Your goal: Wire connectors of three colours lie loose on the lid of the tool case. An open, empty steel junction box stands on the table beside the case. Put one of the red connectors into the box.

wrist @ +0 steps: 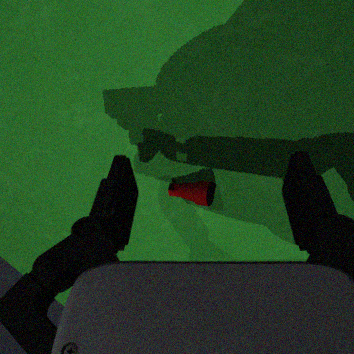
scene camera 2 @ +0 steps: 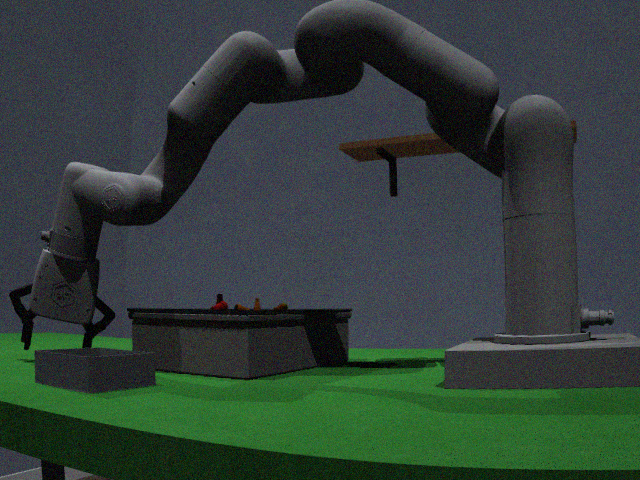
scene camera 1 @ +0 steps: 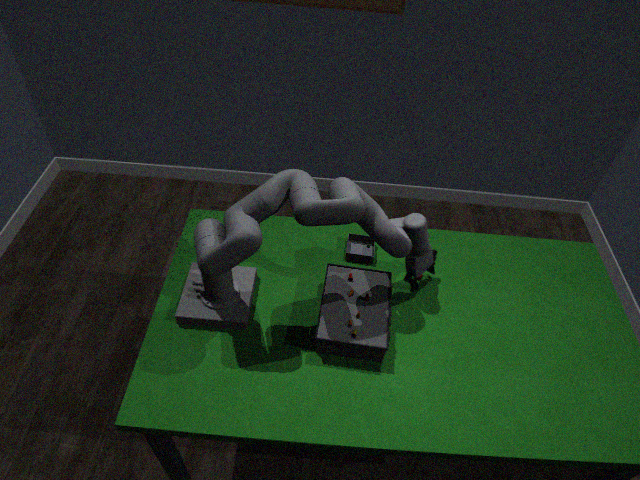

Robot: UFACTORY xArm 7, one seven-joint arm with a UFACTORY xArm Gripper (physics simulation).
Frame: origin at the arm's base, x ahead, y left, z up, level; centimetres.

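Seen in the pictures: gripper, fingertip midpoint: (wrist: 208, 171) (scene camera 1: 422, 280); arm's base, origin of the base link: (scene camera 2: 542, 340) (scene camera 1: 220, 293).
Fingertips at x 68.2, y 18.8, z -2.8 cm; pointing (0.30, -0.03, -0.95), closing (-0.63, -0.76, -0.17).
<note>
Offsets run from my fingertips to a thing's top centre. Level surfaces: height alone.
A red connector @[dx -0.7, dy +2.3, dz +0.1 cm] (scene camera 1: 419, 277) (wrist: 191, 193) lies on its side on the green table, right of the case in scene camera 1. My gripper (scene camera 1: 424, 274) (scene camera 2: 56, 345) (wrist: 208, 171) is open and empty above it; in the wrist view the connector lies between the spread fingers, touching neither. The steel junction box @[dx -23.0, dy +11.5, dz +2.3 cm] (scene camera 1: 359, 259) (scene camera 2: 93, 369) stands open beside the case; a small dark spot shows inside. On the lid of the tool case @[dx -23.3, dy -19.0, dz +7.3 cm] (scene camera 1: 375, 330) (scene camera 2: 191, 343) lie a red connector @[dx -26.2, dy -8.7, dz +8.6 cm] (scene camera 1: 350, 277) (scene camera 2: 218, 305), an orange one (scene camera 1: 351, 292) (scene camera 2: 256, 304), a yellow one @[dx -23.4, dy -30.0, dz +8.4 cm] (scene camera 1: 354, 333) and others.
The arm's base block (scene camera 1: 242, 289) (scene camera 2: 537, 364) stands on the table @[dz -1.5 cm] (scene camera 1: 491, 361) (scene camera 2: 336, 428) on the far side of the case from my gripper. A wooden shelf (scene camera 2: 408, 146) is on the wall. A dark grey surface (wrist: 11, 305) shows at the wrist view's lower left.
</note>
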